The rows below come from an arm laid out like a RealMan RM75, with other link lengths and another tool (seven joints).
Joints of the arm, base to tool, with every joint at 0 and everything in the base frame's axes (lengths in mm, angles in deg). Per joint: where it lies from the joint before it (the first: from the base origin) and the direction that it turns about. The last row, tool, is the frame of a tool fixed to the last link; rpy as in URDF.
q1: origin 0 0 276.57 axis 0 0 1
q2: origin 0 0 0 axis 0 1 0
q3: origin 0 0 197.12 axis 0 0 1
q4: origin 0 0 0 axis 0 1 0
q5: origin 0 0 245.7 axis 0 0 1
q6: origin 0 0 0 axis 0 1 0
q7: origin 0 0 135.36 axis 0 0 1
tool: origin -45 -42 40 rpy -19.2 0 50.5
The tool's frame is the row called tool.
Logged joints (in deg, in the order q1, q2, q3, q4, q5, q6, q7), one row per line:
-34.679, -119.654, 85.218, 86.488, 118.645, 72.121, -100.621
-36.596, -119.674, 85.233, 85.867, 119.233, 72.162, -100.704
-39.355, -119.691, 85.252, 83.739, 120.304, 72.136, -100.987
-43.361, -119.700, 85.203, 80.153, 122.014, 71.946, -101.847
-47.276, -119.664, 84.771, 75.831, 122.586, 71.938, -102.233
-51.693, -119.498, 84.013, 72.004, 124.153, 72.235, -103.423
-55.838, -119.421, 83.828, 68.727, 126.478, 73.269, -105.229
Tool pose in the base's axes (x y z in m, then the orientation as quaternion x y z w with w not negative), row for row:
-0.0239, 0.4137, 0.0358, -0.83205, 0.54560, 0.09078, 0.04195
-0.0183, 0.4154, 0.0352, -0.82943, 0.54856, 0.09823, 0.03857
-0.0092, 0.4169, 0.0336, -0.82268, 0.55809, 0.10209, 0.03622
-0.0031, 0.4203, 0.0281, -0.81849, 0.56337, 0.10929, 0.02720
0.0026, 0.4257, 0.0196, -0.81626, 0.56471, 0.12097, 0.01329
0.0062, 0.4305, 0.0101, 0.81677, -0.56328, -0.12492, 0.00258
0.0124, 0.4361, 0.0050, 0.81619, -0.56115, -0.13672, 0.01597
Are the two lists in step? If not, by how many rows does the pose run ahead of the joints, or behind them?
The pose runs 1 row behind the joints: the pose in row i belongs to the joints in row i - 1.
